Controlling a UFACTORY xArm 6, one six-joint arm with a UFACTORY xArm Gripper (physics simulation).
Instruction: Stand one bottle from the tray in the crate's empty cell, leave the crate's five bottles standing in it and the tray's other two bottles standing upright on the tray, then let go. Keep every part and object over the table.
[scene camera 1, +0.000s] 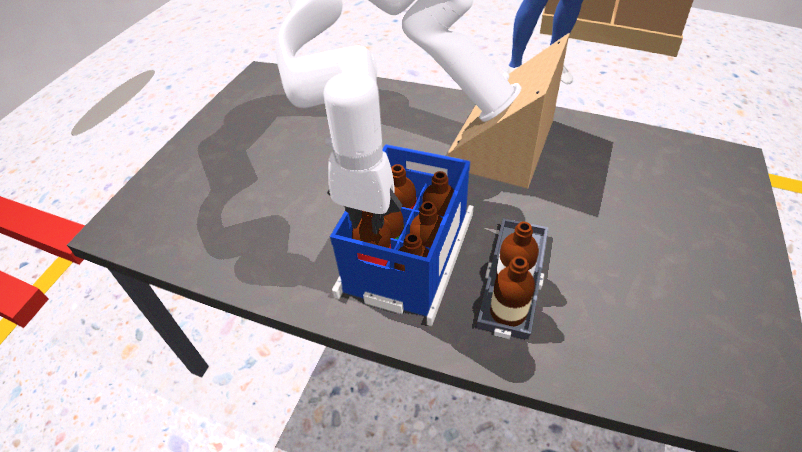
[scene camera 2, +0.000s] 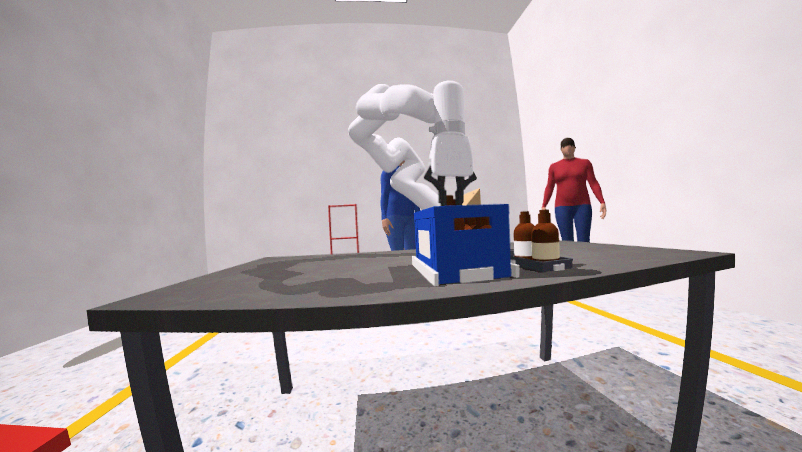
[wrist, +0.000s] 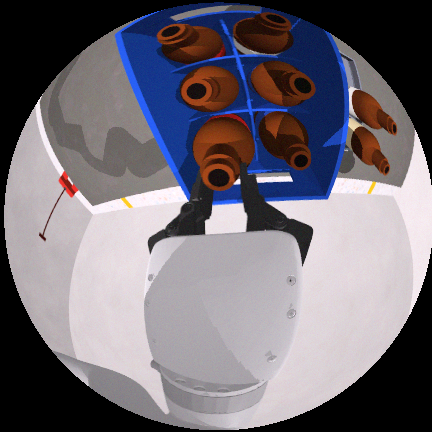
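Where they show: gripper, between the fingertips: (scene camera 1: 367, 225) (wrist: 224, 175); arm's base, origin of its link: (scene camera 1: 501, 103).
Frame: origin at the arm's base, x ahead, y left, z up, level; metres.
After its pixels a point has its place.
Note:
My gripper (scene camera 1: 367, 222) {y -0.133, x 0.494, z 0.024 m} (scene camera 2: 450, 199) {y -0.133, x 0.494, z 0.024 m} (wrist: 224, 175) {y -0.133, x 0.494, z 0.024 m} is shut on the neck of a brown bottle (wrist: 223, 142) {y -0.129, x 0.460, z 0.014 m} with a red label. This bottle is upright and deep in the near left cell of the blue crate (scene camera 1: 353, 275) {y -0.154, x 0.538, z -0.081 m} (scene camera 2: 471, 249) {y -0.102, x 0.537, z -0.079 m} (wrist: 305, 187) {y -0.033, x 0.529, z 0.008 m}. Its base is hidden, so whether it touches the crate floor cannot be told. The crate's five other brown bottles, among them a middle one (scene camera 1: 425, 224) {y -0.049, x 0.418, z -0.023 m} (wrist: 280, 82) {y -0.067, x 0.401, z -0.002 m} and a near right one (scene camera 1: 412, 244) {y -0.045, x 0.498, z 0.009 m} (wrist: 283, 135) {y -0.060, x 0.472, z -0.026 m}, stand in their cells. A white-labelled bottle (scene camera 1: 519, 249) {y 0.135, x 0.412, z -0.032 m} (scene camera 2: 523, 233) {y 0.109, x 0.417, z -0.058 m} and a cream-labelled bottle (scene camera 1: 511, 286) {y 0.139, x 0.498, z -0.034 m} (scene camera 2: 544, 233) {y 0.121, x 0.502, z -0.056 m} stand upright on the tray (scene camera 1: 519, 333) {y 0.175, x 0.523, z -0.138 m} (scene camera 2: 530, 266) {y 0.090, x 0.478, z -0.145 m}.
The dark table (scene camera 1: 645, 280) {y 0.405, x 0.305, z -0.152 m} (scene camera 2: 224, 297) {y -0.657, x 0.569, z -0.152 m} bears the crate and tray, with a gap between them. White brackets (scene camera 1: 383, 302) {y -0.091, x 0.549, z -0.127 m} edge the crate's base. The wooden wedge (scene camera 1: 499, 154) {y 0.027, x 0.108, z -0.069 m} under the arm stands behind. A person in red (scene camera 2: 571, 185) and one in blue (scene camera 2: 399, 207) stand beyond the table.

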